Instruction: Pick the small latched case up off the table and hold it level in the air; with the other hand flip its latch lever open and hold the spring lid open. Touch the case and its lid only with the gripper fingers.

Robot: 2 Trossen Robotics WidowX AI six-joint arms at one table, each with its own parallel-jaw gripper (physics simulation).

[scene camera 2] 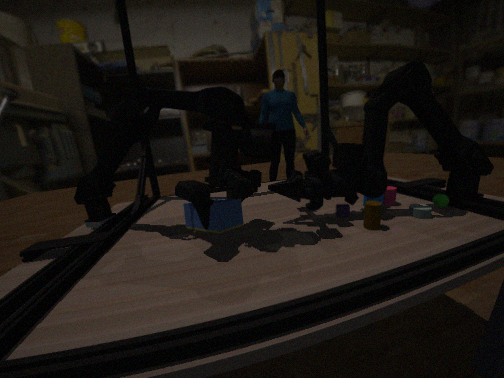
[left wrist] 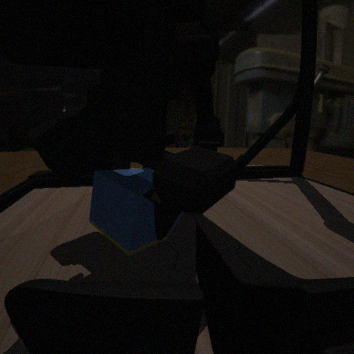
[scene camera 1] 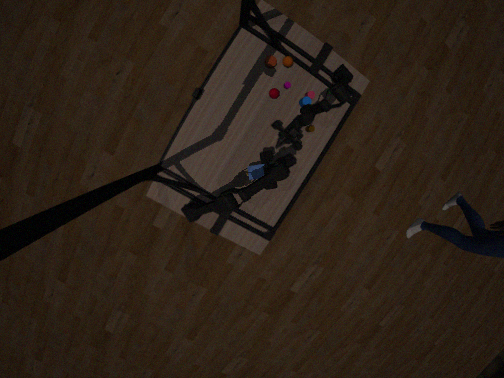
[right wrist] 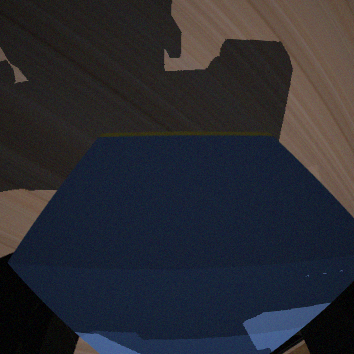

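Observation:
The small blue case has a thin yellow edge. It is tilted, low over the wooden table; I cannot tell whether it touches the top. My right gripper is shut on the case from its sides. My left gripper is shut and empty. It hangs apart from the case, a little to its right in scene camera 2.
Small coloured pieces stand at the far end of the table: two orange balls, a red one, a blue cylinder, a brown cylinder and a pink one. Black frame rails edge the table. A person stands behind.

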